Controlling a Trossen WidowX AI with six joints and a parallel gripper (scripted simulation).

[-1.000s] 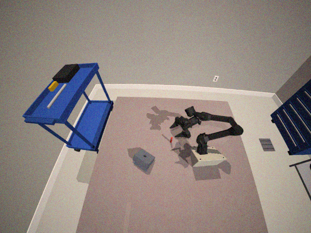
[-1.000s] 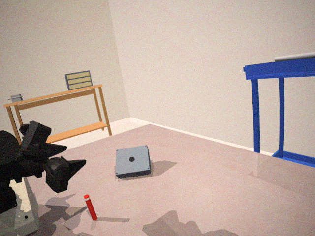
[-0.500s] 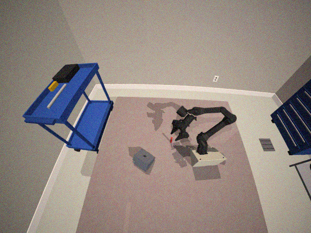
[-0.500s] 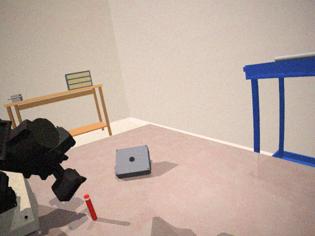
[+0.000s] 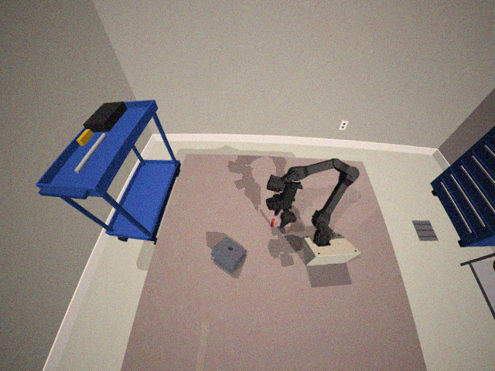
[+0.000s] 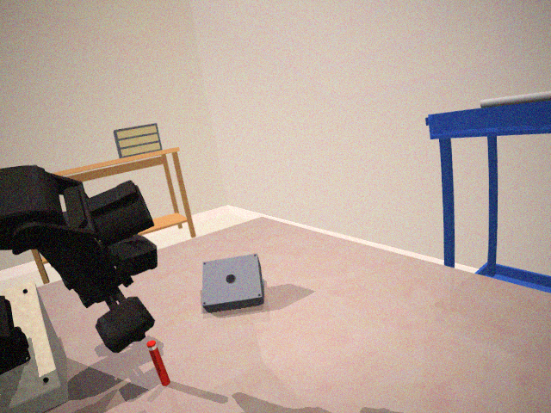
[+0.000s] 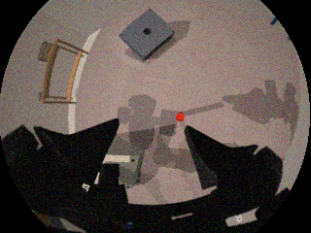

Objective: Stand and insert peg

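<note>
Now: gripper tip 60 mm above the red peg, 30 mm to the left of it and 10 mm short of it. Round my gripper tip: sloped grey panel: 250 mm ahead, 110 mm to the left, 80 mm below.
</note>
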